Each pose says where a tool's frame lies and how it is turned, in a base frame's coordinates. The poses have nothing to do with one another.
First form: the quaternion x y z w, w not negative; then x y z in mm.
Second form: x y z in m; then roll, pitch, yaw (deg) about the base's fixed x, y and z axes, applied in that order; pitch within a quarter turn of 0, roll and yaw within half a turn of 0. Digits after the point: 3 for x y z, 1 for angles.
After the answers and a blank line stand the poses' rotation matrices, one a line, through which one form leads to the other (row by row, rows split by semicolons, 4 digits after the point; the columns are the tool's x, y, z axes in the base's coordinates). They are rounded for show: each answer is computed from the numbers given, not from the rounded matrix.
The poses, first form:
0.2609, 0.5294, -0.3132, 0.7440, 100, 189, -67
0.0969, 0.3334, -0.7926, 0.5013, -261, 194, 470
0.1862, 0.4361, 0.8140, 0.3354, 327, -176, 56
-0.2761, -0.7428, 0.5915, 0.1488, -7, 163, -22
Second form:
0.100, 0.189, -0.067, 10.6, 72.0, -38.0
-0.261, 0.194, 0.470, -29.6, 29.2, -123.3
0.327, -0.176, 0.056, 56.6, -0.6, 134.9
-0.007, 0.163, -0.022, -104.9, 6.1, 143.9

0.2433 0.7423 0.6243; -0.1898 0.6677 -0.7199; -0.9512 0.0566 0.3033
-0.4786 0.8592 0.1806; -0.7300 -0.2751 -0.6256; -0.4878 -0.4313 0.7589
-0.7057 -0.3836 0.5957; 0.7085 -0.3946 0.5851; 0.0106 0.8349 0.5503
-0.8033 0.2341 -0.5477; 0.5862 0.1478 -0.7966; -0.1056 -0.9609 -0.2560

